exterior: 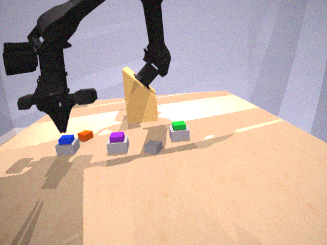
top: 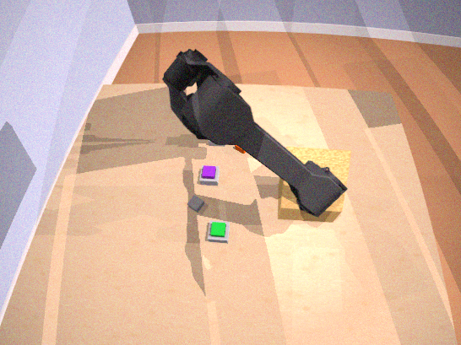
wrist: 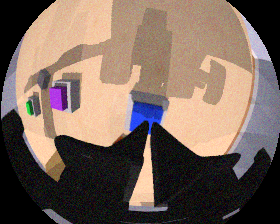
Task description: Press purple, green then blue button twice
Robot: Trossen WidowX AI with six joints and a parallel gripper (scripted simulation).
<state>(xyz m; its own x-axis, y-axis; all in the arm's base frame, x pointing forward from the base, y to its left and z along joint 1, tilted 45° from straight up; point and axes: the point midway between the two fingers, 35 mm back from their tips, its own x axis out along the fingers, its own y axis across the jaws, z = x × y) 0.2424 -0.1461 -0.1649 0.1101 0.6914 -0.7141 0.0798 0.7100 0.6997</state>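
Right now the blue button is 2 cm below my gripper tip. Also, from my gripper tip: orange block 8 cm behind, 4 cm to the left, 4 cm below; purple button 13 cm to the left, 2 cm below, 1 cm ahead; small grey block 22 cm to the left, 5 cm ahead, 4 cm below.
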